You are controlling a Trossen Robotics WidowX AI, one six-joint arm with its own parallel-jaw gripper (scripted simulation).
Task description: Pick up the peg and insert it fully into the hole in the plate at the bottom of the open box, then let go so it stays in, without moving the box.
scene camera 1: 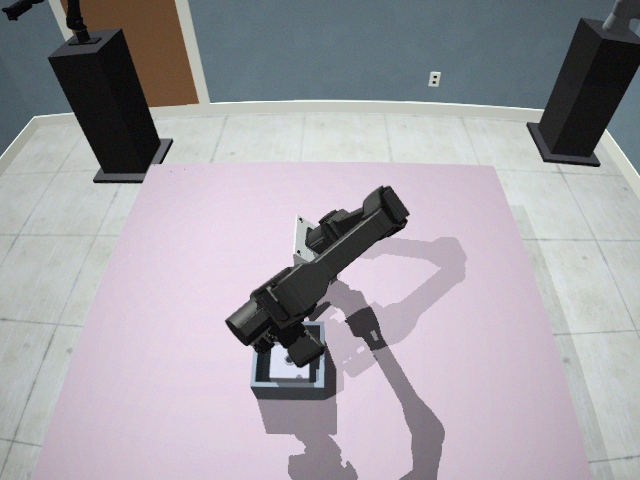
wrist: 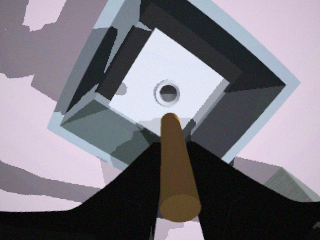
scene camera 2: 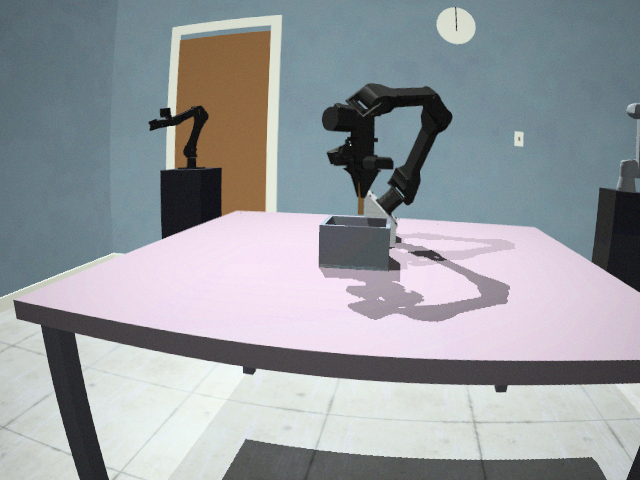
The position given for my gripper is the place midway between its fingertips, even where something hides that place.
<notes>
I see my gripper (scene camera 2: pixel 361 197), a brown peg (wrist: pixel 179 201) and a box (scene camera 2: pixel 355 246).
The box shows as well in scene camera 1 (scene camera 1: pixel 260 383) and in the wrist view (wrist: pixel 259 84). My gripper is seen too in scene camera 1 (scene camera 1: pixel 289 340) and in the wrist view (wrist: pixel 173 149).
</notes>
